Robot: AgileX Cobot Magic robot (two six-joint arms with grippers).
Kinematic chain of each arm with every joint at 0, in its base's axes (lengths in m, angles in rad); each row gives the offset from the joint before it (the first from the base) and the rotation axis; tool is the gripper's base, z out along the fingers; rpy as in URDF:
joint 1: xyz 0 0 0.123 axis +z
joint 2: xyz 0 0 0 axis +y
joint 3: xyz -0.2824 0 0.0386 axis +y
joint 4: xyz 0.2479 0 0.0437 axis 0.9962 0 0.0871
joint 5: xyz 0 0 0 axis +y
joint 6: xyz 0.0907 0 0.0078 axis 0.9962 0 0.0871
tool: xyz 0 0 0 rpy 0 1.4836 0
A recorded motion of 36 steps. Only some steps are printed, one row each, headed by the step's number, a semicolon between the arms.
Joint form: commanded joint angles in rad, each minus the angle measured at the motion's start. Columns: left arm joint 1, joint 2, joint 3, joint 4, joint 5, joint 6; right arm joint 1, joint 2, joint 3, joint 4, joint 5, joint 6.
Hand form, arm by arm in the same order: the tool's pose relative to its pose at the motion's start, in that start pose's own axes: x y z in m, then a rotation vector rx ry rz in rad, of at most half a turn. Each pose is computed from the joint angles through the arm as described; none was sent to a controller.
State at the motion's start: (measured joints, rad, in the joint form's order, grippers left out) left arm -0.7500 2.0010 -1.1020 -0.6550 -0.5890 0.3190; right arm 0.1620 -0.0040 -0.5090 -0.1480 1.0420 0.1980
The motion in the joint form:
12: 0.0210 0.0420 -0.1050 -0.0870 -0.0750 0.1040; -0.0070 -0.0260 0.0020 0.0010 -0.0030 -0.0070
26: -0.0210 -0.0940 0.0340 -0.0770 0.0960 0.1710; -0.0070 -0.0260 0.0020 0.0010 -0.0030 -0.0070
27: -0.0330 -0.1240 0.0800 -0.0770 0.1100 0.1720; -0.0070 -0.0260 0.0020 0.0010 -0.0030 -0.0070
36: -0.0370 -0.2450 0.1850 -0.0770 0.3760 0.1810; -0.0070 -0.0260 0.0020 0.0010 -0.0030 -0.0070
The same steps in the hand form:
12: -0.0217 0.0058 0.0179 -0.0818 -0.1106 0.0043; 0.0021 -0.0005 -0.0032 0.0021 -0.0268 -0.0006
26: -0.0141 -0.0070 -0.0222 0.0332 0.0503 0.0920; 0.0021 -0.0005 -0.0032 0.0021 -0.0268 -0.0006
27: -0.0088 -0.0075 -0.0330 0.0472 0.0788 0.1024; 0.0021 -0.0005 -0.0032 0.0021 -0.0268 -0.0006
36: 0.0035 -0.0079 -0.0692 0.1694 0.3043 0.1091; 0.0021 -0.0005 -0.0032 0.0021 -0.0268 -0.0006

